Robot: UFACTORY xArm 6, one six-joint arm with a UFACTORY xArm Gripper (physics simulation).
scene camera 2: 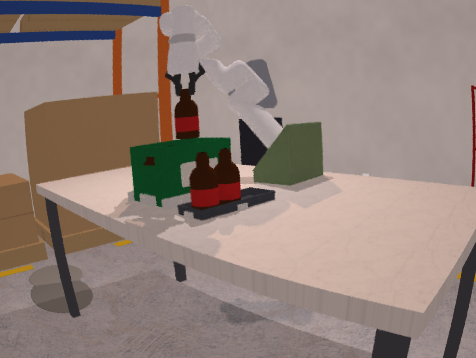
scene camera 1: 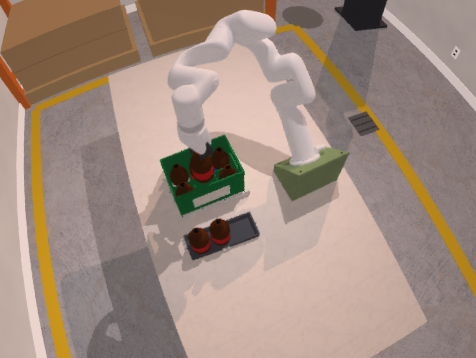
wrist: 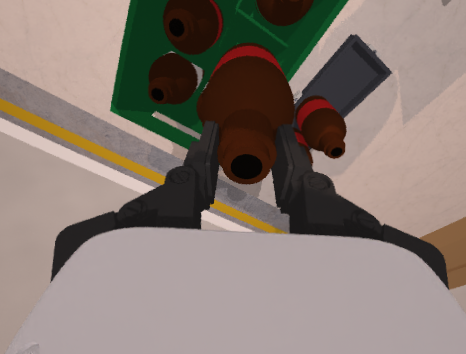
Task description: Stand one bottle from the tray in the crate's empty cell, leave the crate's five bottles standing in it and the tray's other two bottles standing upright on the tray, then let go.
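Where they show: gripper, between the fingertips: [scene camera 2: 185, 95] [scene camera 1: 199, 154] [wrist: 246, 143]; arm's base, origin of its link: [scene camera 2: 283, 147] [scene camera 1: 305, 159].
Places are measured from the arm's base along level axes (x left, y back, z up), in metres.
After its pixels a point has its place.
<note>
My gripper [scene camera 1: 202, 151] {x -0.023, y -0.404, z 0.206 m} [scene camera 2: 185, 92] {x -0.023, y -0.404, z 0.206 m} [wrist: 246, 143] {x -0.023, y -0.404, z 0.206 m} is shut on the neck of a brown bottle with a red label [scene camera 1: 202, 169] {x 0.013, y -0.407, z 0.167 m} [scene camera 2: 187, 117] {x 0.008, y -0.421, z 0.137 m} [wrist: 245, 100] {x -0.036, y -0.388, z 0.190 m}. The bottle hangs upright over the middle of the green crate [scene camera 1: 185, 206] {x 0.029, y -0.501, z -0.025 m} [scene camera 2: 150, 177] {x -0.042, y -0.536, z -0.031 m} [wrist: 121, 87] {x -0.149, y -0.508, z 0.055 m}, its base about level with or slightly above the rim in scene camera 2. Four brown bottles [scene camera 1: 179, 174] {x -0.090, y -0.488, z 0.013 m} [scene camera 1: 220, 158] {x -0.107, y -0.317, z 0.011 m} [scene camera 1: 184, 190] {x -0.006, y -0.486, z 0.032 m} [scene camera 1: 228, 173] {x -0.021, y -0.311, z 0.031 m} show in the crate; the held bottle hides its middle cells. Two bottles [scene camera 1: 199, 240] {x 0.188, y -0.488, z 0.004 m} [scene camera 1: 220, 231] {x 0.178, y -0.407, z 0.005 m} [scene camera 2: 204, 182] {x 0.196, y -0.509, z -0.027 m} [scene camera 2: 227, 175] {x 0.187, y -0.427, z -0.022 m} stand upright on the dark tray [scene camera 1: 243, 230] {x 0.160, y -0.316, z -0.110 m} [scene camera 2: 260, 198] {x 0.204, y -0.327, z -0.101 m} [wrist: 345, 75] {x 0.148, y -0.317, z -0.110 m}.
The olive-green wedge-shaped base [scene camera 1: 315, 175] {x 0.097, y -0.006, z 0.034 m} [scene camera 2: 305, 155] {x 0.094, y 0.014, z -0.025 m} of the arm stands right of the crate. The pale table [scene camera 1: 325, 280] {x 0.462, y -0.090, z -0.115 m} [scene camera 2: 350, 230] {x 0.556, y -0.396, z -0.116 m} carries the crate, the tray and the base. Large cardboard boxes [scene camera 1: 70, 45] [scene camera 2: 95, 130] are beyond the table's edge.
</note>
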